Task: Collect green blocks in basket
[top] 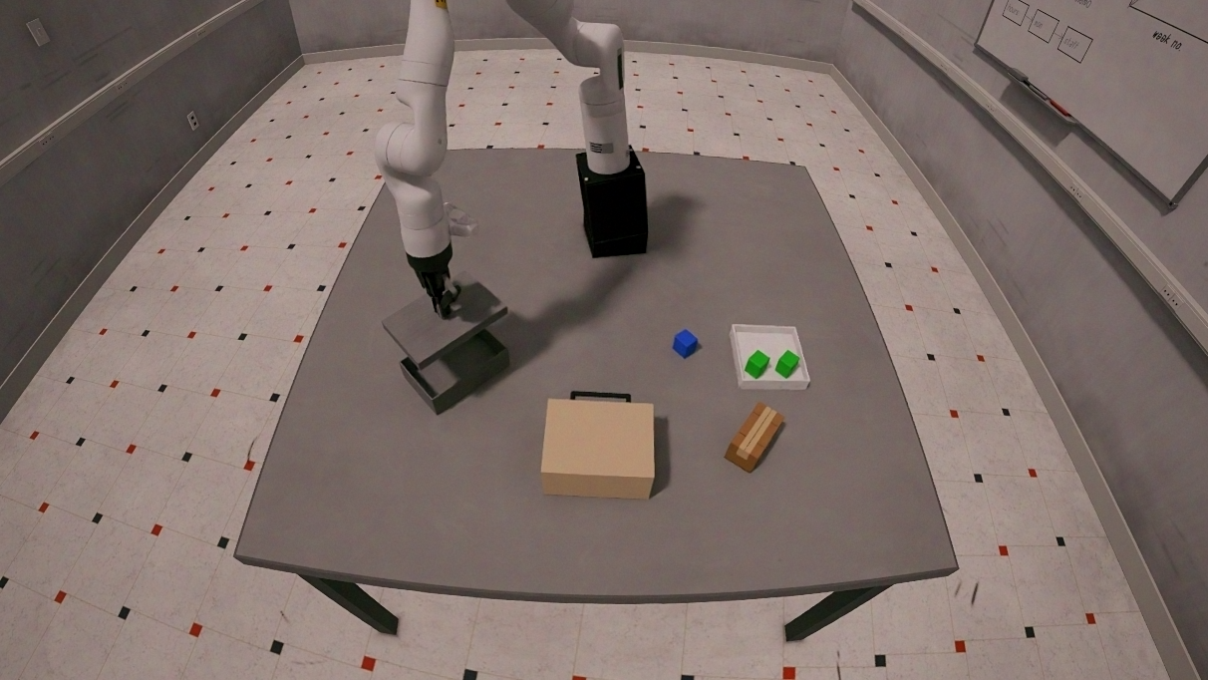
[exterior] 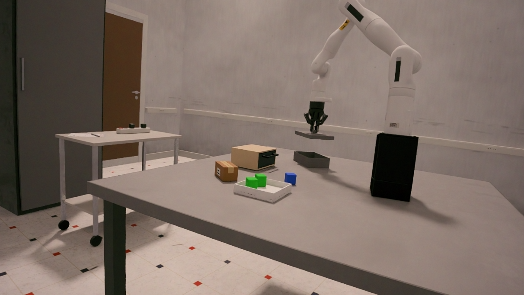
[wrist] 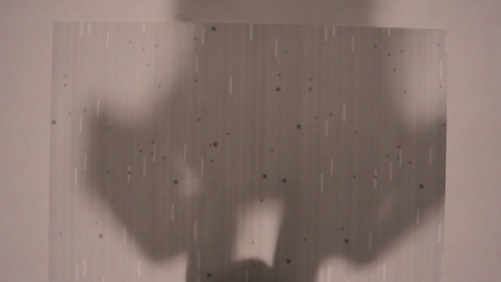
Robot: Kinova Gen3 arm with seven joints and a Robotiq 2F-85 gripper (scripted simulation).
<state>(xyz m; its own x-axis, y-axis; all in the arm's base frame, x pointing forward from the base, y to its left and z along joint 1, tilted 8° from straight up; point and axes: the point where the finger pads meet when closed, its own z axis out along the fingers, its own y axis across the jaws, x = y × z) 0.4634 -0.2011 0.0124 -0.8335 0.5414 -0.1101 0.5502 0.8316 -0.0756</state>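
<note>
My hand is 16 cm above the metal box. Round my hand: light wooden cabinet: 12 cm ahead, 31 cm to the left, 14 cm below; then lid: 3 cm below; then drawer: 11 cm ahead, 31 cm to the left, 15 cm below.
</note>
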